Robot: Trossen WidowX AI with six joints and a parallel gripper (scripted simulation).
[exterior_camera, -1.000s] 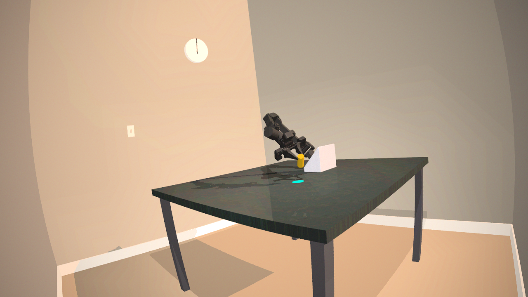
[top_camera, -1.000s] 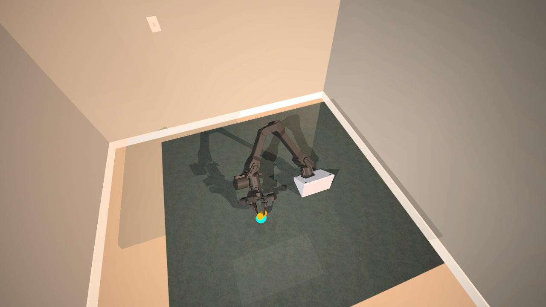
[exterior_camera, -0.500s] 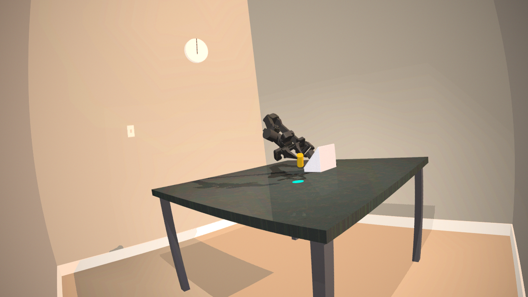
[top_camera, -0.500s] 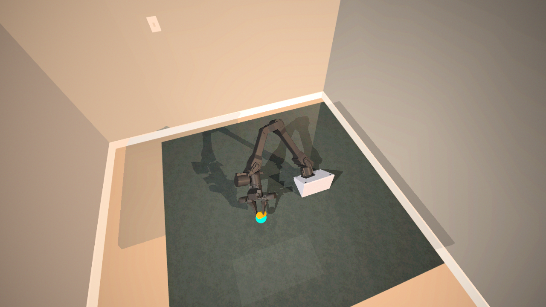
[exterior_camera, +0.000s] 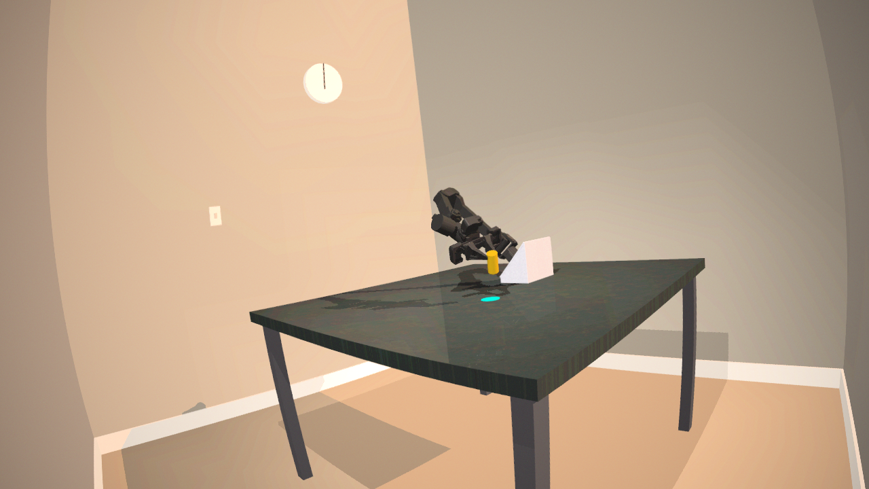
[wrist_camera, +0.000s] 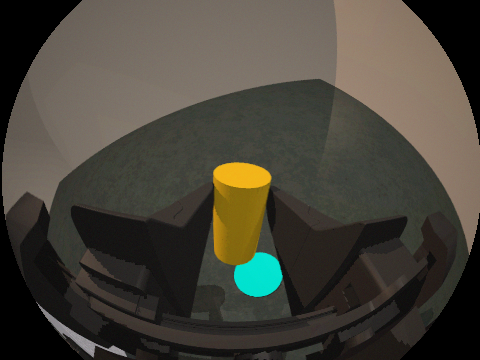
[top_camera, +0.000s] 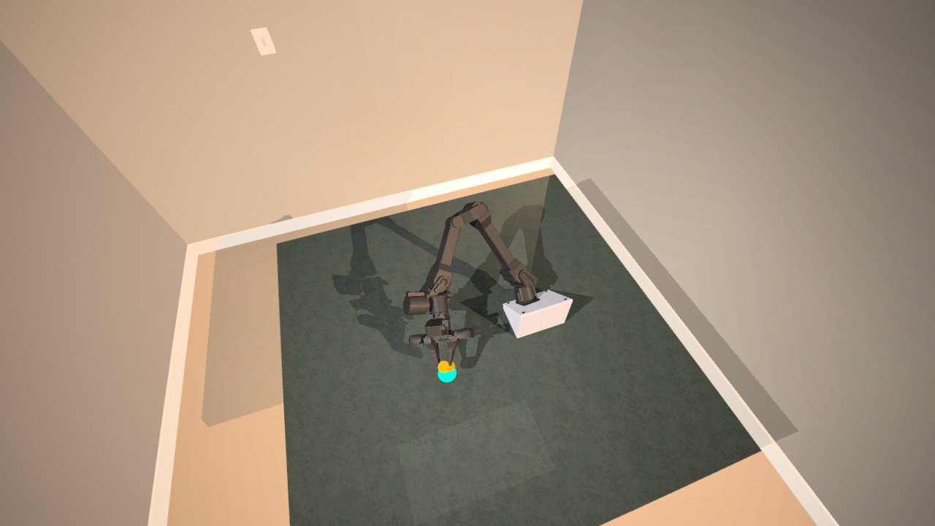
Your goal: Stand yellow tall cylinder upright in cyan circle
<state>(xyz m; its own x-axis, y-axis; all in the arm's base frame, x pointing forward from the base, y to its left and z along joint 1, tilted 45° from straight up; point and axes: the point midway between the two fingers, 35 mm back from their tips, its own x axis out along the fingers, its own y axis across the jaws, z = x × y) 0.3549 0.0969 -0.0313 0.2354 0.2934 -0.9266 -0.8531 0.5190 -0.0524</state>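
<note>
Now: gripper tip 1 cm past the cyan circle, 3 cm to the left of it and 14 cm above it. The rest, counted from my gripper tip: yellow tall cylinder 1 cm behind, 1 cm to the right, 2 cm below.
</note>
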